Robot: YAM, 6 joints.
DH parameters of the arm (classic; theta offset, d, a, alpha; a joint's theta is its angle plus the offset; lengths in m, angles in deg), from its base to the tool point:
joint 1: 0 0.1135 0.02 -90
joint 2: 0 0 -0.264 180
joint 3: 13.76 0 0.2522 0
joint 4: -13.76 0 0.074 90
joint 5: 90 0 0 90
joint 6: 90 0.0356 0 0
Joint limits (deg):
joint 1: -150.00..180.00
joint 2: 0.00..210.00
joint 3: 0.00..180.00
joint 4: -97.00..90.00
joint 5: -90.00..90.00
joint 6: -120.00..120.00
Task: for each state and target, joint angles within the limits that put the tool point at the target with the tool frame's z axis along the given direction. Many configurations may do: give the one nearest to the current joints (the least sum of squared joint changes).
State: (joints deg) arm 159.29 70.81 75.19 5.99 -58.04 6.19
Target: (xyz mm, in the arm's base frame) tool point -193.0 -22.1 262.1 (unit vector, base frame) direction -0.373 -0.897 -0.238
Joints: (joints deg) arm 176.87 55.02 37.76 -19.09 -66.33 6.19
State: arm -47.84 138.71 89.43 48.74 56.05 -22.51
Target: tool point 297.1 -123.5 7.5 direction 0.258 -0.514 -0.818
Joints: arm -20.07 124.15 44.90 16.36 23.22 -22.51
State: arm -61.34 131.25 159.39 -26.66 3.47 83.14
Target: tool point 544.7 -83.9 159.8 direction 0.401 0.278 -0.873
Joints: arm -10.03 156.85 152.76 -64.26 -20.09 83.14
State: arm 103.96 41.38 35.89 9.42 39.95 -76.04
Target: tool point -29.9 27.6 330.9 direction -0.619 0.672 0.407
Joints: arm 154.92 0.11 28.83 -3.01 20.26 -76.04
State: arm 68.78 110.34 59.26 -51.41 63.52 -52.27
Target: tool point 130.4 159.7 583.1 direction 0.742 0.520 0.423
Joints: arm 53.63 69.40 99.49 -3.87 16.80 -52.27
